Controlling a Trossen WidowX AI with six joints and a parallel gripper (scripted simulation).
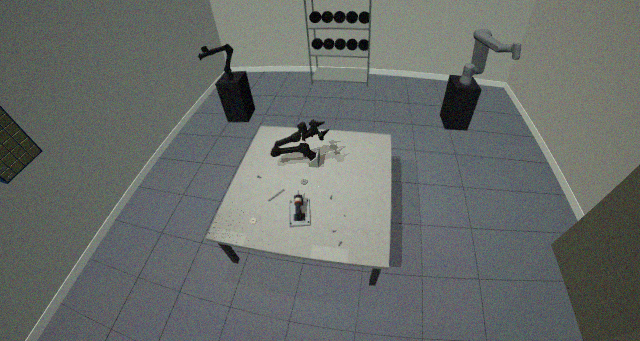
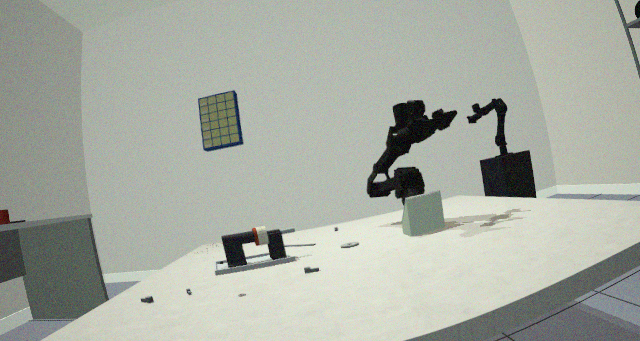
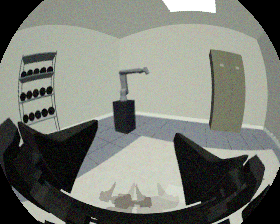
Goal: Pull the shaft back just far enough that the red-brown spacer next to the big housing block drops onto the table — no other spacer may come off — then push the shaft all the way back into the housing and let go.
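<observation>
Right now my gripper tip is 57 cm short of the thin grey shaft, 16 cm to the left of it and 24 cm above it. Round my gripper tip: red-brown spacer: 59 cm ahead, 16 cm to the right, 24 cm below.
</observation>
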